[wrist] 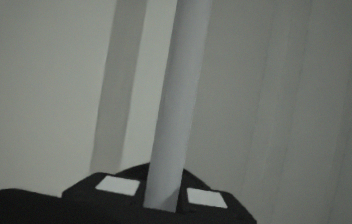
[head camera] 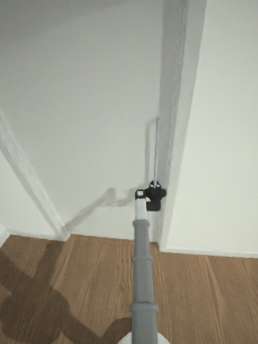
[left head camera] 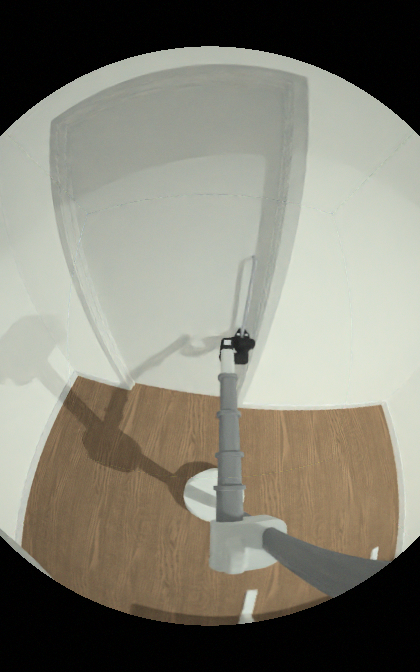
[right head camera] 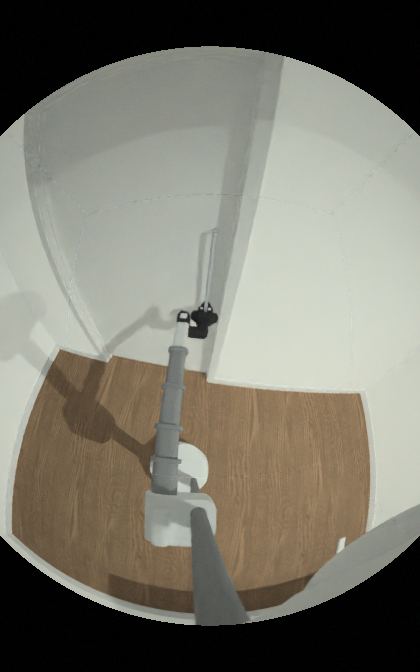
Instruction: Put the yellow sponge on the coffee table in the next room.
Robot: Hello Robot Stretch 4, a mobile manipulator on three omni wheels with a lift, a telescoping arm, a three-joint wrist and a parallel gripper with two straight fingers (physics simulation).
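Frame: origin at the robot's base, x left, y back, z up, level; millimetres.
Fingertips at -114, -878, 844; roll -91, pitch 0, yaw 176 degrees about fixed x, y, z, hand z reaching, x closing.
A point is followed by its place in that frame, as x, y, z.
A pale grey door [head camera: 100,125] @[203, -920, 1242] [left head camera: 165,250] [right head camera: 150,225] stands in front of me, with a thin upright bar handle [head camera: 157,150] @[-113, -818, 1119] [left head camera: 248,295] [right head camera: 211,270] [wrist: 180,100] @[-110, -818, 907] near its right edge. My gripper [head camera: 155,185] @[-114, -878, 844] [left head camera: 243,333] [right head camera: 205,307] [wrist: 163,178] @[-114, -878, 844] is shut on the lower part of the handle, one finger on each side of the bar. The door looks closed. The yellow sponge and the coffee table do not show in these views.
The door frame has a right post [head camera: 192,75] @[-231, -780, 1472] close beside my gripper and a left post [head camera: 30,175] @[827, -943, 886]. White walls [head camera: 230,150] @[-485, -767, 1130] [right head camera: 300,250] stand on both sides. My arm [head camera: 143,280] @[-5, -254, 958] [left head camera: 229,430] reaches over the wooden floor [head camera: 200,300] @[-472, -378, -27] [left head camera: 310,465].
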